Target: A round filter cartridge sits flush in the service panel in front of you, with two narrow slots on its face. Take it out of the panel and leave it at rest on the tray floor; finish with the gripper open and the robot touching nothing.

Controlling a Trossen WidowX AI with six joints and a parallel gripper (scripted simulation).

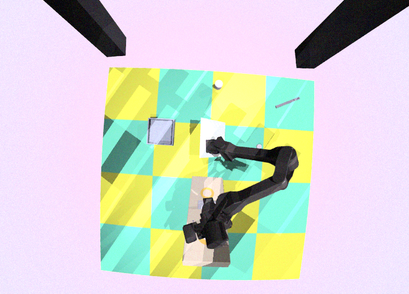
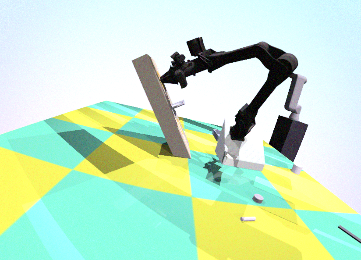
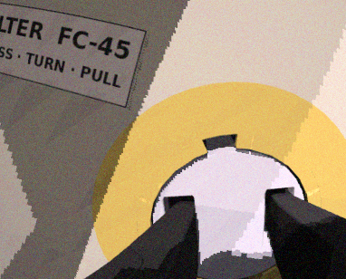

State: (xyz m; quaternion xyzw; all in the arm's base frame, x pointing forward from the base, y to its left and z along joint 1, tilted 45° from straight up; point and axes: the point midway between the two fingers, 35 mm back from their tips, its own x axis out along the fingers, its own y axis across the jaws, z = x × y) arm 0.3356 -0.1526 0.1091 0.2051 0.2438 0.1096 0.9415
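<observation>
Right now my gripper tip is 1 cm short of the round filter cartridge and 1 cm above it. From my gripper tip the other things lie so: short peg: 42 cm to the left, 28 cm behind, 25 cm below; then beige service panel: 8 cm below, 4 cm behind; then grey tray: 46 cm behind, 25 cm below, 24 cm to the right.
</observation>
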